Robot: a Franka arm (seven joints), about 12 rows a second.
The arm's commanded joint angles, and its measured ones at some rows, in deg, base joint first. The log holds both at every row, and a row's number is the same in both.
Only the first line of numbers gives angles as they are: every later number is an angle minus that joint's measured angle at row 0.
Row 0, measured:
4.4 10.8 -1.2 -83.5 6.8 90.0 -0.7
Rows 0 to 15, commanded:
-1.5 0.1 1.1 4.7 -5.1 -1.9 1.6
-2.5 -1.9 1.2 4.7 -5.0 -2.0 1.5
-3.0 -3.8 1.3 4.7 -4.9 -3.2 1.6
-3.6 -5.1 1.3 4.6 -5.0 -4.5 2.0
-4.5 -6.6 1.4 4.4 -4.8 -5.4 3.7
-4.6 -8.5 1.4 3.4 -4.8 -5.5 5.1
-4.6 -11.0 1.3 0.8 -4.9 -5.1 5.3
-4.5 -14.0 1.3 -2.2 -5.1 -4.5 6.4
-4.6 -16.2 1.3 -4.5 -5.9 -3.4 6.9
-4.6 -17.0 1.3 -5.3 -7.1 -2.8 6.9
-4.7 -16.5 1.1 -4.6 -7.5 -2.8 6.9
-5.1 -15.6 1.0 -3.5 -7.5 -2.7 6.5
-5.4 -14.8 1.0 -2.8 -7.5 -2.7 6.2
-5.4 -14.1 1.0 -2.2 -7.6 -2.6 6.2
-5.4 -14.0 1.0 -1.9 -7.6 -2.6 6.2
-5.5 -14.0 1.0 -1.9 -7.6 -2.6 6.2
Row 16, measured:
-4.3 -14.2 0.0 -2.4 -6.3 -2.8 5.8
